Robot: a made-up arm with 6 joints. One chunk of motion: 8 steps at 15 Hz.
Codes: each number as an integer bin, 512 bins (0 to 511) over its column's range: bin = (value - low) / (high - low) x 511, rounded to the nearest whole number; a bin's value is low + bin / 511 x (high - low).
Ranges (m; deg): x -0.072..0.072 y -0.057..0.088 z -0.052..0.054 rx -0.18..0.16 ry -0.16..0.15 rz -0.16..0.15
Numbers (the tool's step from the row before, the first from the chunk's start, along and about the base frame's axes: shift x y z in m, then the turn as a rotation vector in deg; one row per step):
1: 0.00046 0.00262 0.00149 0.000 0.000 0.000
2: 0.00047 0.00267 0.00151 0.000 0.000 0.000
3: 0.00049 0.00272 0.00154 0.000 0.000 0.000
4: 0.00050 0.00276 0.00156 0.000 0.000 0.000
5: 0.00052 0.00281 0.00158 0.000 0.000 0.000
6: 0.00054 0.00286 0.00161 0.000 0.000 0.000
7: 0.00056 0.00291 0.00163 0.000 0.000 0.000
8: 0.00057 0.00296 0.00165 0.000 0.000 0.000
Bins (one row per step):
1: 257 210 258 271 264 264
2: 257 210 258 271 264 264
3: 257 210 258 271 264 264
4: 257 211 258 271 264 264
5: 257 211 258 271 264 264
6: 257 211 258 271 264 264
7: 257 211 259 271 264 264
8: 258 211 259 271 264 264

